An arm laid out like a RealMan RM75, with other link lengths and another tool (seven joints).
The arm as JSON. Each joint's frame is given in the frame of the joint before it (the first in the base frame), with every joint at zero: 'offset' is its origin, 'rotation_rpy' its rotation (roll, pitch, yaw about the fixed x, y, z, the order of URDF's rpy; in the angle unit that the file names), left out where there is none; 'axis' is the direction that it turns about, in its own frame. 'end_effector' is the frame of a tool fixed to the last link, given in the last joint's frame.
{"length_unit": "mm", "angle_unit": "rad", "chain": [
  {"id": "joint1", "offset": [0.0, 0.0, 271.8], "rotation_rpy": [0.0, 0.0, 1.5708], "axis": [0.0, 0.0, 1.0]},
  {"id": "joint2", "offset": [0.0, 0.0, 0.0], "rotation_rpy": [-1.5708, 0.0, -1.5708], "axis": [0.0, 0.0, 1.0]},
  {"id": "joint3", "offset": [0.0, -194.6, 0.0], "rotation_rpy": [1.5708, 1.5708, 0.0], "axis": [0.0, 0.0, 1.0]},
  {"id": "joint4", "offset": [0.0, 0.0, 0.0], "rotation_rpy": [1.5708, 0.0, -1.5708], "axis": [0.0, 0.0, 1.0]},
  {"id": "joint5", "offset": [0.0, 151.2, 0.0], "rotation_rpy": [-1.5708, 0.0, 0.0], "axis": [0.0, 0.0, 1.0]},
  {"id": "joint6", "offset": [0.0, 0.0, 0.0], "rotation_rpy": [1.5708, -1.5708, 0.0], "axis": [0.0, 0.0, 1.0]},
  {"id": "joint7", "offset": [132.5, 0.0, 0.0], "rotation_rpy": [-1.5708, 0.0, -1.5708], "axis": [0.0, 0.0, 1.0]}
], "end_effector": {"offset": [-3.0, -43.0, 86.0], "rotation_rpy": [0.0, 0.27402, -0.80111]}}
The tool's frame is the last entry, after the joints.
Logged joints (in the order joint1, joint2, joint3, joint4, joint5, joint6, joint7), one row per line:
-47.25 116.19 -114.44 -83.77 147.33 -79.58 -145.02
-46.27 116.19 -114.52 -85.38 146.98 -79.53 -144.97
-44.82 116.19 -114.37 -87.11 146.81 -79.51 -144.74
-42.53 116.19 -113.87 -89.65 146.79 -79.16 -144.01
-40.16 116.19 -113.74 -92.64 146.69 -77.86 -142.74
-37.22 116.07 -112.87 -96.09 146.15 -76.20 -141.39
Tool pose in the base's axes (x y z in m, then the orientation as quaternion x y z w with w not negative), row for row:
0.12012 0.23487 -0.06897 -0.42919 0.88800 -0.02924 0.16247
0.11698 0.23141 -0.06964 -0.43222 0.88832 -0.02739 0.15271
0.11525 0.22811 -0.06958 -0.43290 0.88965 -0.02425 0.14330
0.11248 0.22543 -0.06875 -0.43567 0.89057 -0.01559 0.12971
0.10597 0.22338 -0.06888 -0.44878 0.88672 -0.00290 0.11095
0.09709 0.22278 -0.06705 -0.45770 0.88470 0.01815 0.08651
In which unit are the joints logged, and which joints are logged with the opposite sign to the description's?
The joints are logged in degrees. Opposite sign: joint1, joint5, joint7.
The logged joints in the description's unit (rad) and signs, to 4 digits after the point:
0.8247 2.0279 -1.9974 -1.4621 -2.5714 -1.3889 2.5311
0.8076 2.0279 -1.9988 -1.4902 -2.5653 -1.3881 2.5302
0.7823 2.0279 -1.9961 -1.5204 -2.5623 -1.3877 2.5262
0.7423 2.0279 -1.9874 -1.5647 -2.5620 -1.3816 2.5134
0.7009 2.0279 -1.9851 -1.6169 -2.5602 -1.3589 2.4913
0.6496 2.0258 -1.9700 -1.6771 -2.5508 -1.3299 2.4677

